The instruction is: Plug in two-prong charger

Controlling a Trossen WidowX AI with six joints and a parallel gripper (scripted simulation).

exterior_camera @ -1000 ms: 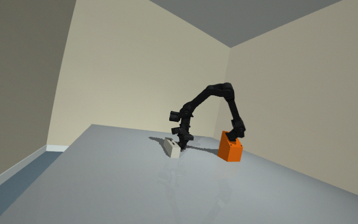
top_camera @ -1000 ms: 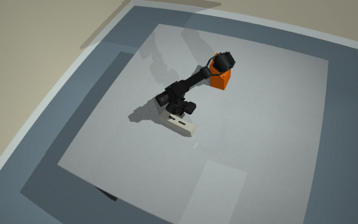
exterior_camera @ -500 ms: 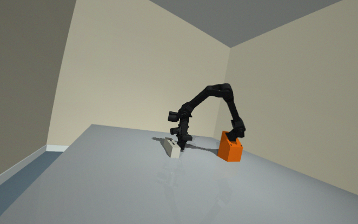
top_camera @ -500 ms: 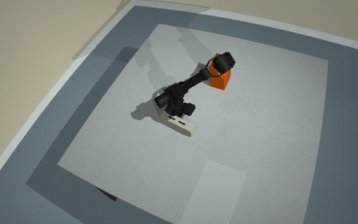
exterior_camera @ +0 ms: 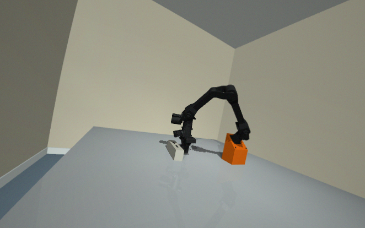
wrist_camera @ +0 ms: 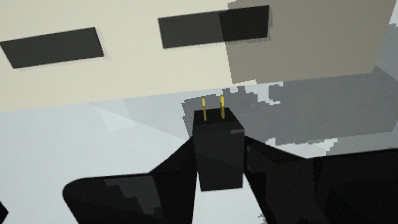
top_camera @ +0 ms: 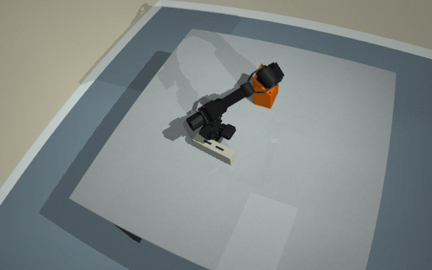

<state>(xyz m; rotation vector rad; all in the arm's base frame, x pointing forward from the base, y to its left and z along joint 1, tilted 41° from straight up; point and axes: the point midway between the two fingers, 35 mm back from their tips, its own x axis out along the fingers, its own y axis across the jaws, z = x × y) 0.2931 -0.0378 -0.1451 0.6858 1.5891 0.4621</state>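
My gripper tip is 2 cm short of the dark grey charger and 1 cm below it.
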